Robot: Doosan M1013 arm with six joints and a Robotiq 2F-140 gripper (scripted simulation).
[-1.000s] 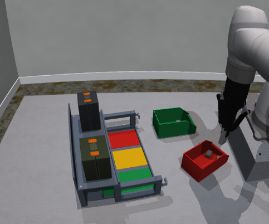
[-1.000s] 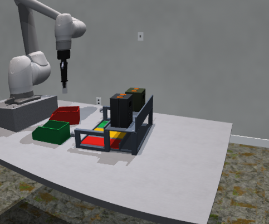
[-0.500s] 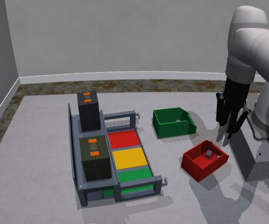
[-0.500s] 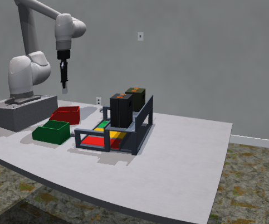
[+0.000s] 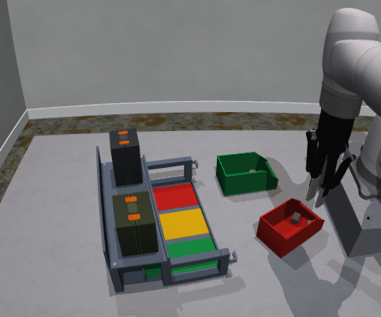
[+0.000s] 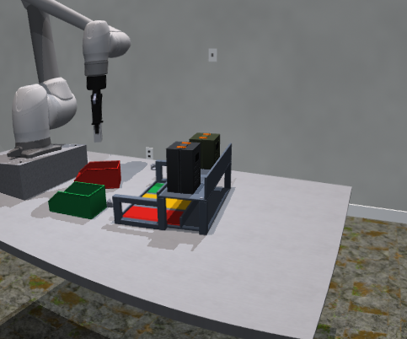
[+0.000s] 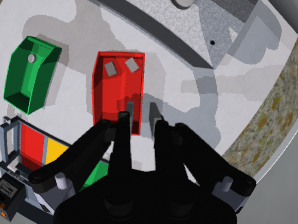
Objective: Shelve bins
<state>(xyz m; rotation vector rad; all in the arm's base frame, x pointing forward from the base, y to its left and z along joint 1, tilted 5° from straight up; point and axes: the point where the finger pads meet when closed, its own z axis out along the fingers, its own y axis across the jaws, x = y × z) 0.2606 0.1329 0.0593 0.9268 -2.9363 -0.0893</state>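
The red bin is 15 cm below my hand, 4 cm to the right of it and 2 cm ahead of it. Round my hand: green bin (26 cm to the right, 15 cm below, 13 cm ahead).
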